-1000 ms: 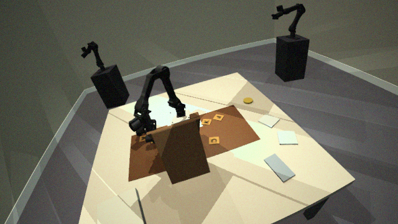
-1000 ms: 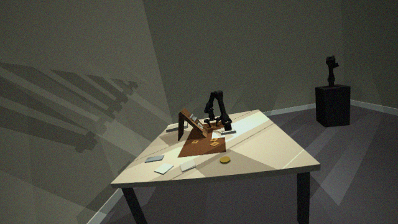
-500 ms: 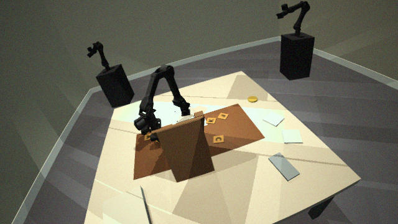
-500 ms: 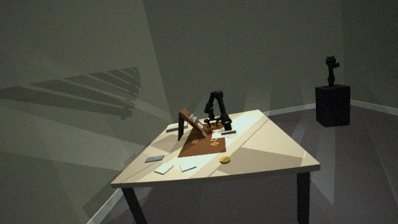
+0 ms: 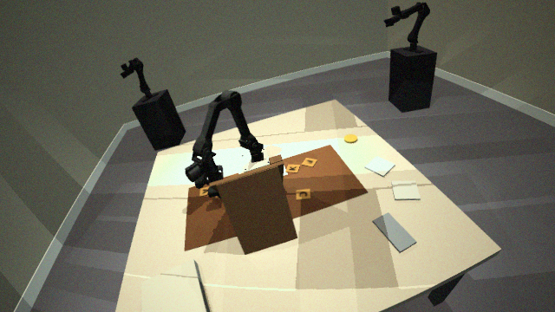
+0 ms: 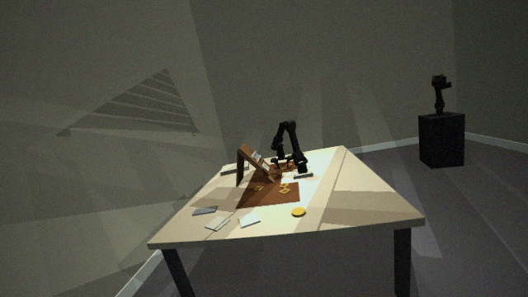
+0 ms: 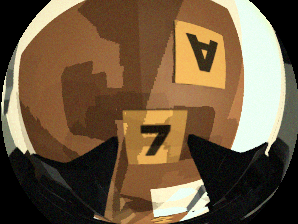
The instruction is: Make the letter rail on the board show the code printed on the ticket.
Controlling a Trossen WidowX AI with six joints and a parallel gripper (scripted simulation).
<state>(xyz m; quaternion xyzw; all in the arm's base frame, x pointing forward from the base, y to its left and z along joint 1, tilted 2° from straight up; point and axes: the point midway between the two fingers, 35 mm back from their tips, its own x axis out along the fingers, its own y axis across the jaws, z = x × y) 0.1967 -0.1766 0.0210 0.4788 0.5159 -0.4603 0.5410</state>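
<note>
The orange tile marked 7 lies right at my gripper tip. Round my gripper tip: brown mat 210 mm to the left; white ticket 160 mm to the left, 100 mm ahead, 90 mm above; orange tile marked g 230 mm to the left, 180 mm above, 140 mm ahead.
</note>
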